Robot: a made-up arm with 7 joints.
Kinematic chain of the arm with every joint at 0, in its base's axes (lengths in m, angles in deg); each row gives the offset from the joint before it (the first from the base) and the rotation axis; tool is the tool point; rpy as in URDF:
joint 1: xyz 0 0 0.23 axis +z
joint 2: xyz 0 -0.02 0.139 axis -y
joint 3: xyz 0 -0.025 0.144 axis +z
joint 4: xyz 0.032 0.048 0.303 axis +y
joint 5: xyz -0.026 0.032 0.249 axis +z
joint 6: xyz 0 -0.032 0.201 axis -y
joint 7: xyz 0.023 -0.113 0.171 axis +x
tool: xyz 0 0 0 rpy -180 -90 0
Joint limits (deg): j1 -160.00..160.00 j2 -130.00..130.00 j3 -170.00..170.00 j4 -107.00..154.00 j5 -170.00..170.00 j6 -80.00..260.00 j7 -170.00..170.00
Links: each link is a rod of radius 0.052 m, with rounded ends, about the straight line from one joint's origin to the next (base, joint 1, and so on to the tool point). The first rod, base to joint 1, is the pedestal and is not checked.
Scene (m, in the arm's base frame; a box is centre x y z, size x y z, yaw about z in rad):
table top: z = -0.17
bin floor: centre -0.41 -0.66 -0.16 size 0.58 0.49 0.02 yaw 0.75
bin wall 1: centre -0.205 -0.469 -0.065 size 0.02 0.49 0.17 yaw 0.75
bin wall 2: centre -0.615 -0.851 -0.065 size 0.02 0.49 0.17 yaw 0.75
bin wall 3: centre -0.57 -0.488 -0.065 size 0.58 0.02 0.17 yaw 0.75
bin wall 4: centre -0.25 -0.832 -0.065 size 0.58 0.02 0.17 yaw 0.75
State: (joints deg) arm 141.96 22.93 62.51 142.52 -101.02 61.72 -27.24
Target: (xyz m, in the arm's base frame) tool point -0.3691 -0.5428 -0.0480
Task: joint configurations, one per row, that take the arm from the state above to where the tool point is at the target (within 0.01 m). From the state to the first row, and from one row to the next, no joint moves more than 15 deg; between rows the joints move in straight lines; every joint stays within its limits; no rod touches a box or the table.
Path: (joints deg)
1: 134.02 36.56 71.58 134.59 -101.09 59.98 -27.24
2: 126.08 50.20 80.64 126.66 -101.16 58.25 -27.24
3: 118.13 63.83 89.71 118.73 -101.23 56.51 -27.24
4: 110.19 77.47 98.78 110.80 -101.30 54.78 -27.24
5: 102.25 91.10 107.84 102.87 -101.37 53.04 -27.24

